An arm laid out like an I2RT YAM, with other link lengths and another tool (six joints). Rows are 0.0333 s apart.
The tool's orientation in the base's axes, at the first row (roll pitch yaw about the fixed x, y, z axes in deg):
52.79 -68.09 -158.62
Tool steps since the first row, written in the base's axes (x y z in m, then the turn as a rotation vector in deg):
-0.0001 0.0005 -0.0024 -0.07 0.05 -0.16
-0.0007 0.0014 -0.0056 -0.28 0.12 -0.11
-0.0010 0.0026 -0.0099 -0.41 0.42 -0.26
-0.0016 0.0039 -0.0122 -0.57 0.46 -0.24
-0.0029 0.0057 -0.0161 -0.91 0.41 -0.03
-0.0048 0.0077 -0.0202 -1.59 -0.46 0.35
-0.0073 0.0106 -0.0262 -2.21 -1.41 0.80
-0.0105 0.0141 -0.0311 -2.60 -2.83 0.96
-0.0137 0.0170 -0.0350 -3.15 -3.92 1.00
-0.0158 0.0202 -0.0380 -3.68 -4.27 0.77
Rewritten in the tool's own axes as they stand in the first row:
-0.0023 -0.0010 -0.0001 -0.13 -0.13 -0.01
-0.0051 -0.0027 -0.0001 -0.02 -0.32 0.02
-0.0092 -0.0046 0.0000 -0.16 -0.57 0.24
-0.0113 -0.0062 0.0006 -0.09 -0.72 0.25
-0.0147 -0.0091 0.0011 0.23 -0.96 0.17
-0.0181 -0.0126 0.0016 0.94 -1.21 -0.73
-0.0232 -0.0175 0.0024 1.70 -1.36 -1.67
-0.0271 -0.0229 0.0039 2.18 -1.25 -3.06
-0.0300 -0.0278 0.0050 2.56 -1.41 -4.21
-0.0325 -0.0316 0.0069 2.57 -1.86 -4.72

